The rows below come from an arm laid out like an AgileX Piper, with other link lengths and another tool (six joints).
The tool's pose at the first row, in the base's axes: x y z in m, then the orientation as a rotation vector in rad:
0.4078, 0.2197, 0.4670, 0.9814, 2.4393, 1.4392
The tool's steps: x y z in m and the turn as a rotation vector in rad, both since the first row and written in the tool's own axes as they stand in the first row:
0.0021, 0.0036, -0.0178, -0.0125, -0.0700, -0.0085
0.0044, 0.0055, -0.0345, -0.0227, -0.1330, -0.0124
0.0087, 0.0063, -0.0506, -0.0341, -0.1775, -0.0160
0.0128, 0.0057, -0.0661, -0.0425, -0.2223, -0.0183
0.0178, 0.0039, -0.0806, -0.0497, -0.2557, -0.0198
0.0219, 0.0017, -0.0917, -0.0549, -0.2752, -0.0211
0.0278, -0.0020, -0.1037, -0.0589, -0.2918, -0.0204
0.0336, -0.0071, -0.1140, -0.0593, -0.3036, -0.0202
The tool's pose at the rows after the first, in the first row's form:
0.4002, 0.2091, 0.4798, 1.0001, 2.3795, 1.3915
0.3921, 0.1989, 0.4907, 1.0207, 2.3259, 1.3488
0.3822, 0.1900, 0.5008, 1.0324, 2.2842, 1.3228
0.3721, 0.1810, 0.5093, 1.0458, 2.2448, 1.2940
0.3611, 0.1728, 0.5165, 1.0553, 2.2144, 1.2736
0.3522, 0.1664, 0.5214, 1.0600, 2.1959, 1.2625
0.3407, 0.1600, 0.5259, 1.0663, 2.1802, 1.2532
0.3295, 0.1542, 0.5283, 1.0708, 2.1712, 1.2440

